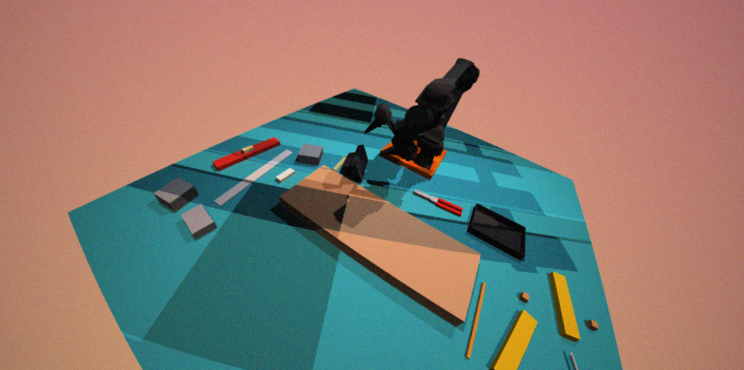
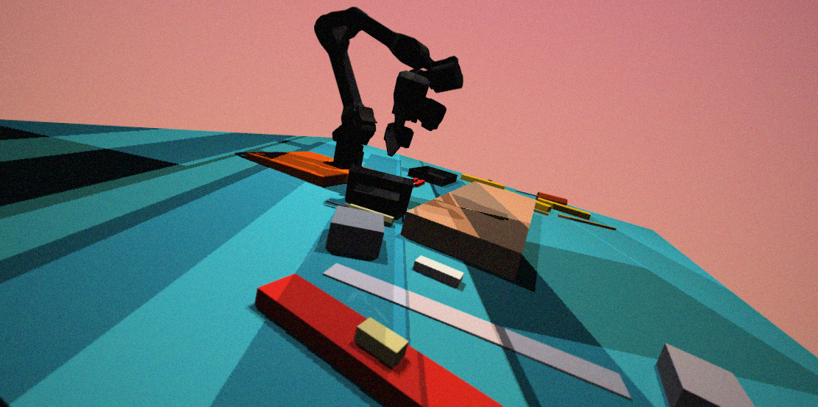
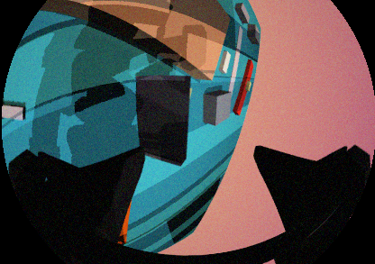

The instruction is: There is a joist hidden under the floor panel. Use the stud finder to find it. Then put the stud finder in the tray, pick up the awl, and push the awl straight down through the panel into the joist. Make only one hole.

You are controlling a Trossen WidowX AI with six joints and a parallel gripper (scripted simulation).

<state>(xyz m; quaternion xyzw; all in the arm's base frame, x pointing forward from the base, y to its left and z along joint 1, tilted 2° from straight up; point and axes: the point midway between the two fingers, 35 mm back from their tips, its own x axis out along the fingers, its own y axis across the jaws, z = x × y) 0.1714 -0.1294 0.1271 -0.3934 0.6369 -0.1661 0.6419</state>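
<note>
Now: the stud finder 3 cm ahead of my gripper tip, 6 cm to the right of it and 11 cm below it. Round my gripper tip: white block (18 cm ahead, 21 cm to the right, 12 cm below); green light (5 cm ahead, 6 cm to the right, 11 cm below); awl (1 cm behind, 10 cm to the right, 12 cm below).
</note>
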